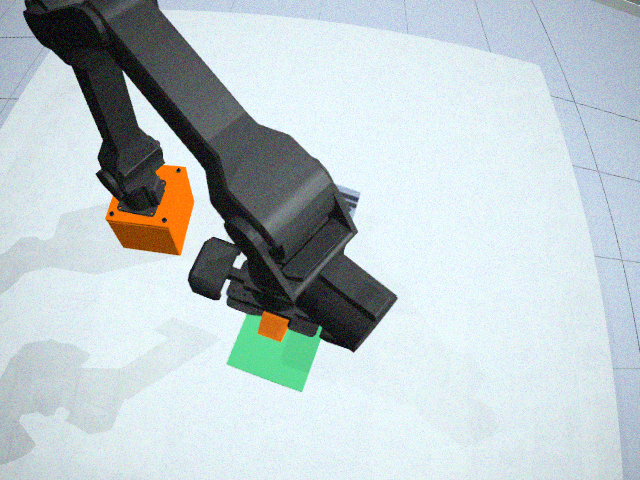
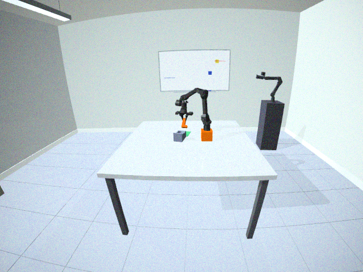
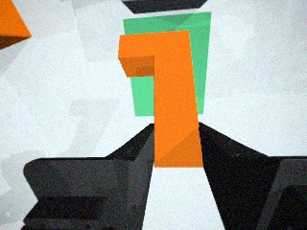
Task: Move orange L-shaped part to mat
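Right now my gripper tip is 20 mm to the right of the green mat and 160 mm above it. Round my gripper tip: orange l-shaped part (10 mm behind, 30 mm to the left, 30 mm below).
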